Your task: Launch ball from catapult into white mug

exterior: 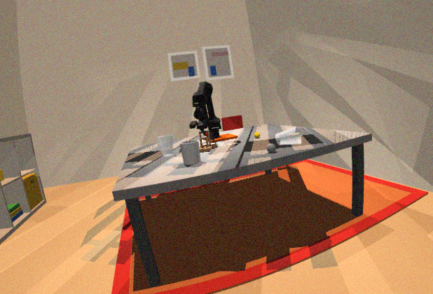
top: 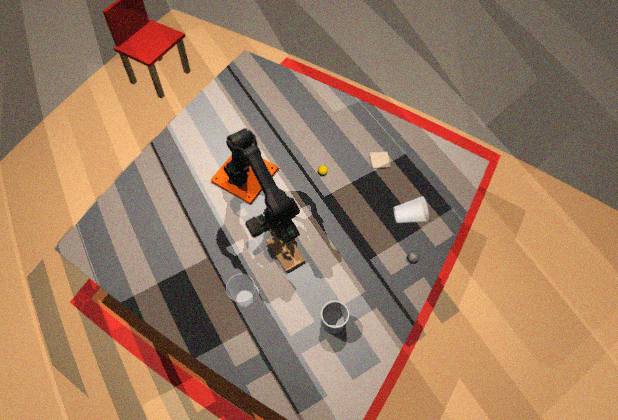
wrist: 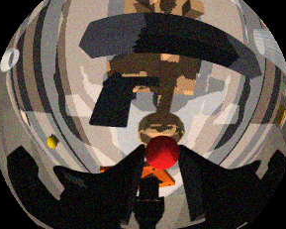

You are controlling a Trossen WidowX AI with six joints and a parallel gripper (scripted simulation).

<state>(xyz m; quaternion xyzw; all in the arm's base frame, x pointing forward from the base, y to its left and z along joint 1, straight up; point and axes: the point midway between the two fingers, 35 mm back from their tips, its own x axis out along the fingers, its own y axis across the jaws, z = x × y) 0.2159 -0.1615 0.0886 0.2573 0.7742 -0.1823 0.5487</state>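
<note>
The red ball lies 10 mm above my gripper tip. From my gripper tip the other things lie so: yellow ball (310 mm to the left, 90 mm ahead, 50 mm below); wooden catapult (60 mm ahead, 20 mm to the right, 20 mm below); white mug (330 mm ahead, 250 mm to the right, 40 mm below).
</note>
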